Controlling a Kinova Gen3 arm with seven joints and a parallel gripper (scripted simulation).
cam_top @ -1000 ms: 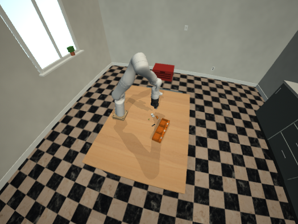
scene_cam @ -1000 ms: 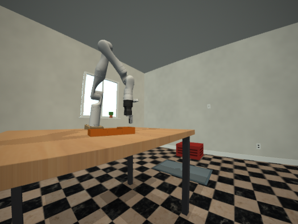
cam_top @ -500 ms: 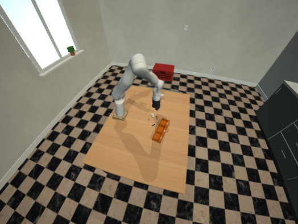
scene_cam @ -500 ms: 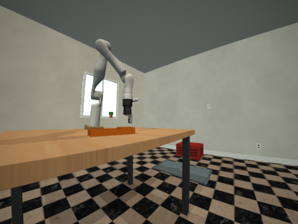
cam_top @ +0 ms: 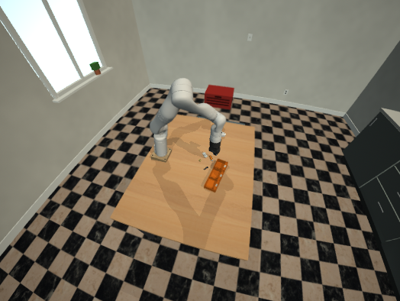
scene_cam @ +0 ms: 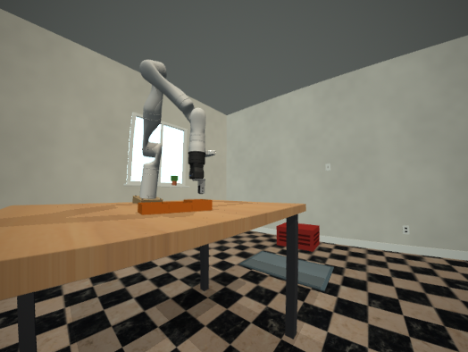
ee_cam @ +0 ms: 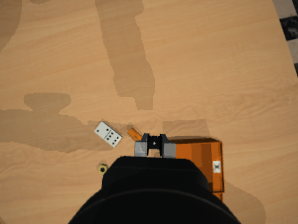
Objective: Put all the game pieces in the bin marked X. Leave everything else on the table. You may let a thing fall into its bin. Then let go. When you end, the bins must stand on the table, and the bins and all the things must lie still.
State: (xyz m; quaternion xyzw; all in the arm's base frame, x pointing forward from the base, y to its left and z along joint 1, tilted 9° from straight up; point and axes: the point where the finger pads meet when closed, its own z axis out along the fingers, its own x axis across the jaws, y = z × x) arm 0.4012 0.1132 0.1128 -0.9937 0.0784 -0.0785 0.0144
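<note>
Now: the white domino 9 cm behind my hand, 1 cm to the left of it and 8 cm below it. The rest, counted from my hand: orange battery 3 cm behind, 7 cm below; black screw 3 cm behind, 10 cm to the right, 8 cm below; black die 1 cm below.
</note>
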